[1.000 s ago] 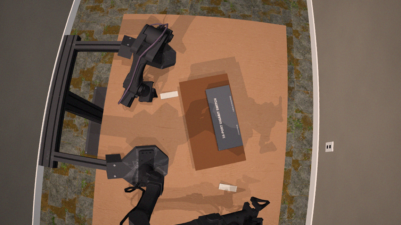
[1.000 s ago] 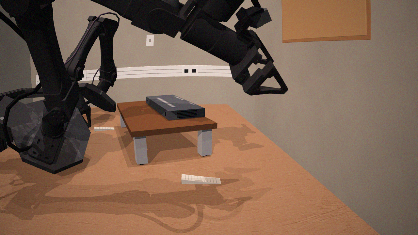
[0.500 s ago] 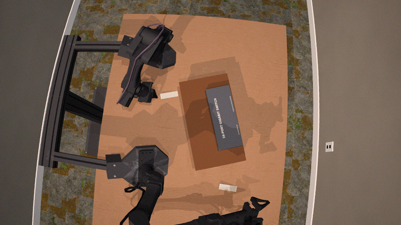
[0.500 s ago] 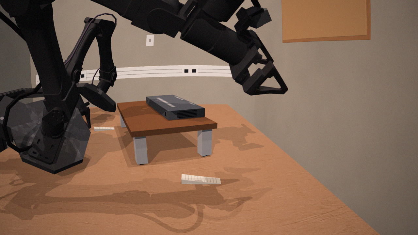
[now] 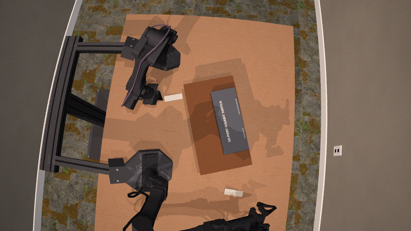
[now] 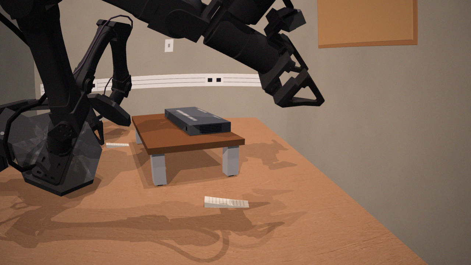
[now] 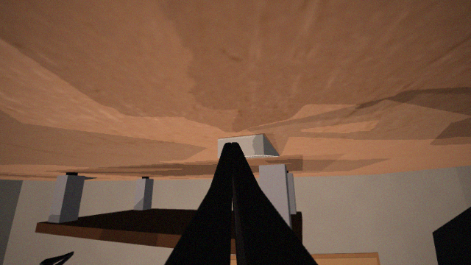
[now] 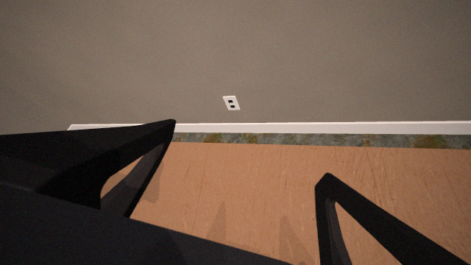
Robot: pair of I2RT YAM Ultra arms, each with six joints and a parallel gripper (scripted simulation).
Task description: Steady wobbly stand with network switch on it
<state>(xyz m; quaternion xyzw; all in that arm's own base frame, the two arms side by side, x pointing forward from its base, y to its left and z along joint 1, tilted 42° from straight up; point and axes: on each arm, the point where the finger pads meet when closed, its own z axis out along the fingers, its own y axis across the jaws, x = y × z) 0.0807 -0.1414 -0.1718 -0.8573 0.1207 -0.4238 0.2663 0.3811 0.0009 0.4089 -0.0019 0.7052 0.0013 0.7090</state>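
My left gripper is now 340 mm short of the dark network switch, 110 mm to the left of it and 100 mm below it. From my left hand the other things lie so: brown stand: 280 mm ahead, 120 mm to the right, 30 mm above; white wedge: 440 mm to the right, 380 mm ahead, 10 mm below.
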